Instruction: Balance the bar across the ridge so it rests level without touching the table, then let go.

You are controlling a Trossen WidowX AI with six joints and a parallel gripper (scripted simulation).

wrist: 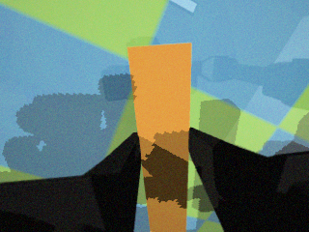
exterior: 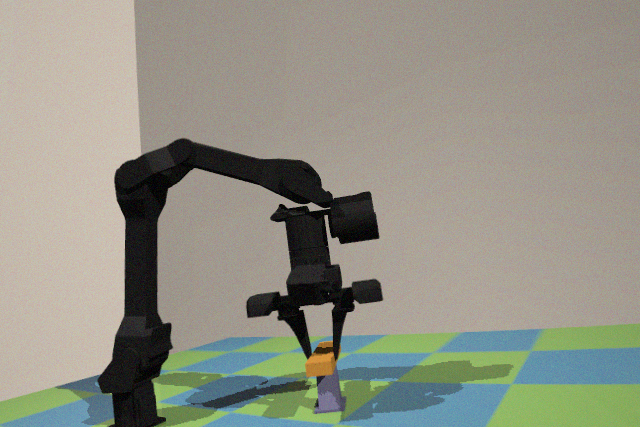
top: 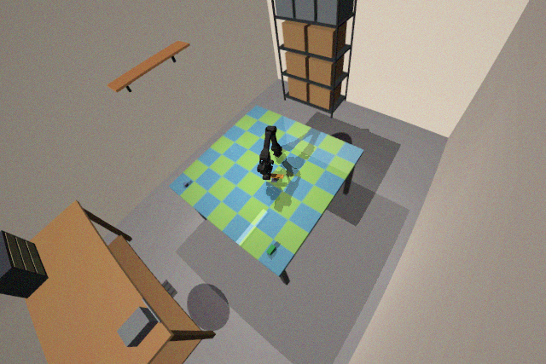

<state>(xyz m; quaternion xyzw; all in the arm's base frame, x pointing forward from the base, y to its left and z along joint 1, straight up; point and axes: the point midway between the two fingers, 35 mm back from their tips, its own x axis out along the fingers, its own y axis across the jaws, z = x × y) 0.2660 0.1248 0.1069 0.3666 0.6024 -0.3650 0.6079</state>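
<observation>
Right now my gripper tip is 30 mm to the right of the orange bar and 10 mm past it. The rest, counted from my gripper tip: small dark block 620 mm to the right, 470 mm ahead, 60 mm below; then small green block 470 mm ahead, 380 mm to the left, 60 mm below.
</observation>
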